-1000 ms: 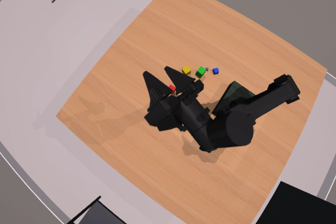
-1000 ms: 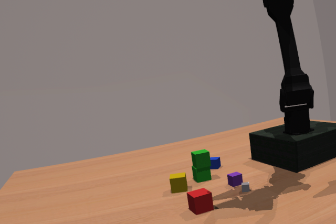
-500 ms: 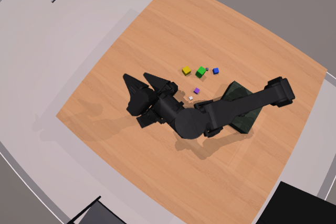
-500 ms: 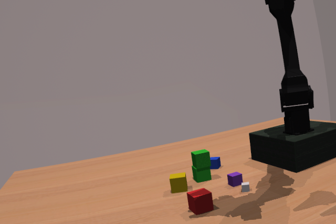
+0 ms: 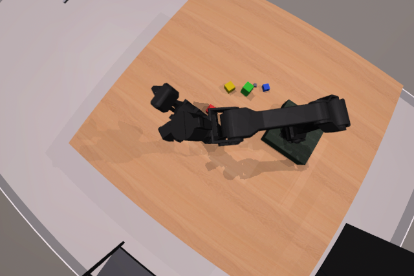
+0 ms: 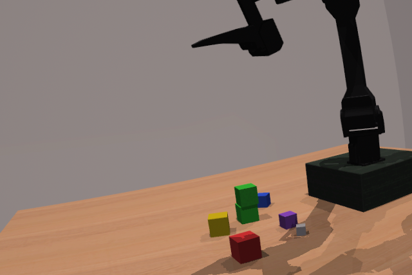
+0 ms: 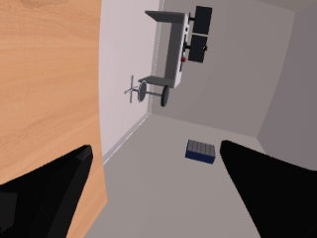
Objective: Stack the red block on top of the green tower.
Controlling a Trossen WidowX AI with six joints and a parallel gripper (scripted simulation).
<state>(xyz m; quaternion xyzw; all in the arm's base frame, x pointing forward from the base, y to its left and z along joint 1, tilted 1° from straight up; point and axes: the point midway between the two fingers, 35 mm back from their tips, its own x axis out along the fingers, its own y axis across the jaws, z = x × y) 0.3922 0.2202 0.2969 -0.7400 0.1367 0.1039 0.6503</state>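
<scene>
The red block is 350 mm below my gripper tip, 120 mm to the right of it and 80 mm behind it. The rest, counted from my gripper tip: small white block: 360 mm below, 200 mm behind, 140 mm to the right; then purple block: 350 mm below, 200 mm to the right, 200 mm behind; then yellow block: 350 mm below, 260 mm to the right, 80 mm behind.
</scene>
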